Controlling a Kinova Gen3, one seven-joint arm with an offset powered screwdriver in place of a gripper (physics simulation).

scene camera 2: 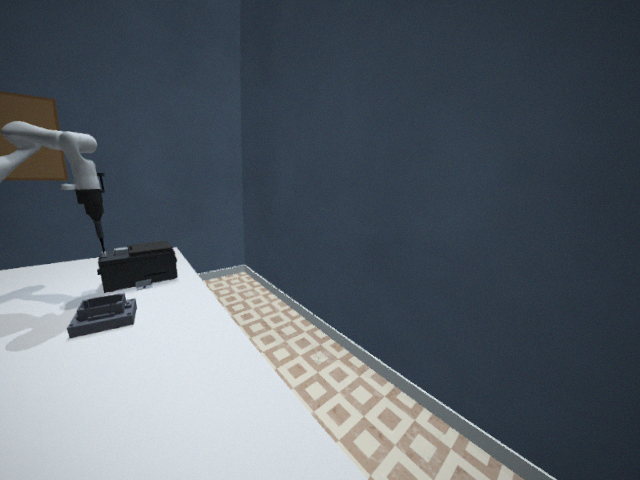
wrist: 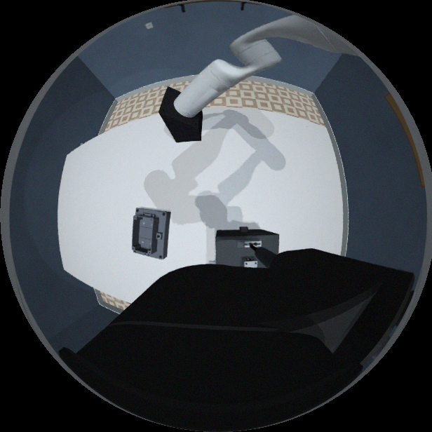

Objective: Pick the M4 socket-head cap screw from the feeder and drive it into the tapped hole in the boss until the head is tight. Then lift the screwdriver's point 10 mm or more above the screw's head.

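Note:
Visible to me in the pictures: a black screw feeder.

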